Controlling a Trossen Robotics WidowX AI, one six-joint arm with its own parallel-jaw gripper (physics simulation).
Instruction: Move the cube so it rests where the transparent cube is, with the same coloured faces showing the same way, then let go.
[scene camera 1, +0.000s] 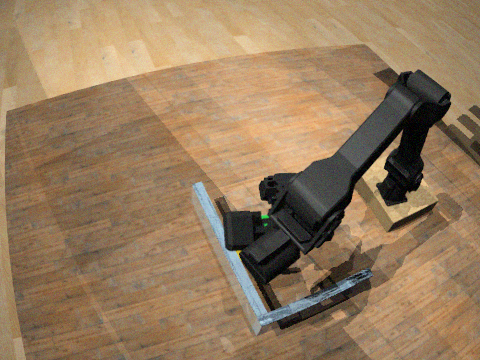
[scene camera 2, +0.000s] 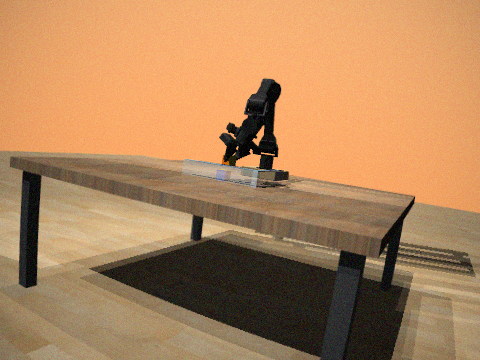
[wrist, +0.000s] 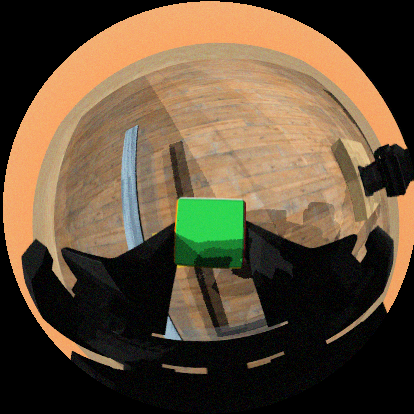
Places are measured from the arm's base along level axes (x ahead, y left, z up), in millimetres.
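Pixels of known places: gripper, fingertip midpoint: (scene camera 1: 263, 229) (scene camera 2: 228, 161) (wrist: 209, 226); arm's base at its link origin: (scene camera 1: 391, 193) (scene camera 2: 265, 169) (wrist: 365, 180).
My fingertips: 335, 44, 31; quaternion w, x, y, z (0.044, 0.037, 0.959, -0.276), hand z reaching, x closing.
Ahead of a thing's pixels: the offset from my fingertips to its middle, as dx, dy, dz. "spot": to the spot under its first point. Level surfaces: height alone.
The cube {-1, +5, +5} (scene camera 1: 265, 220) (scene camera 2: 228, 160) (wrist: 210, 227) shows a green face in the wrist view and an orange one in scene camera 2. My gripper (scene camera 1: 261, 225) (wrist: 209, 226) is shut on it and holds it raised above the table; a finger stands on either side of it in the wrist view. The transparent cube (scene camera 2: 223, 175) shows pale violet through the clear wall in scene camera 2, low at table level and below the held cube. A bit of its yellow face {spot: +51, +26, -33} (scene camera 1: 238, 254) shows beside the wall in scene camera 1; my gripper hides most of it there and in the wrist view.
A low pale blue wall (scene camera 1: 215, 220) (wrist: 131, 185) runs close beside the gripper and meets a shorter wall (scene camera 1: 320, 297) at a corner. The arm's wooden base block (scene camera 1: 412, 210) (wrist: 352, 185) stands on the table {dz -72} (scene camera 1: 100, 200) (scene camera 2: 200, 197) to the right.
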